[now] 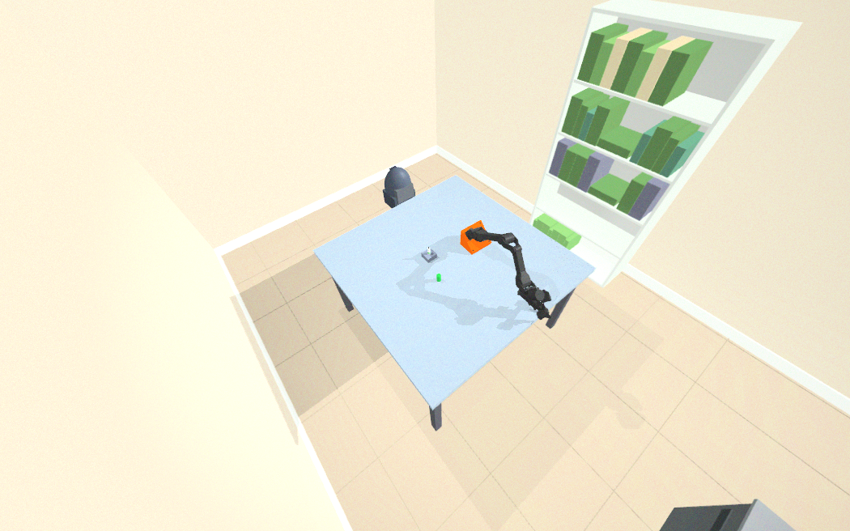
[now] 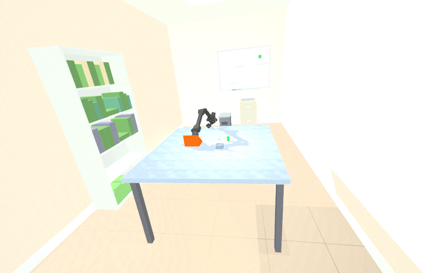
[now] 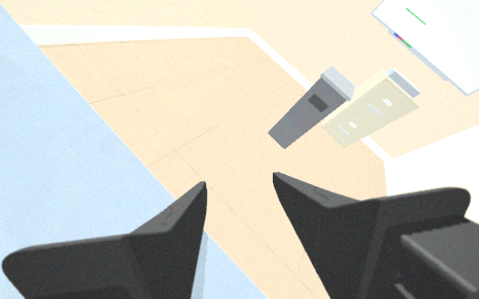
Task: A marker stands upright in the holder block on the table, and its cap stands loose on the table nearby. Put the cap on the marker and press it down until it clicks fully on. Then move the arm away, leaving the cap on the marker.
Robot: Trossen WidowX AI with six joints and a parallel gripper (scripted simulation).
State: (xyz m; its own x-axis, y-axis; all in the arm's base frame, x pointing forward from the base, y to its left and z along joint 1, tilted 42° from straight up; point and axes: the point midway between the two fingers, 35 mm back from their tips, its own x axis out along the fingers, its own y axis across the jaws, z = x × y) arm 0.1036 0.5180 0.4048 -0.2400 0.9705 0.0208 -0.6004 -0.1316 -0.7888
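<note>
The green cap is 60 cm to the right of my gripper tip, 27 cm ahead of it and 1 cm above it.
</note>
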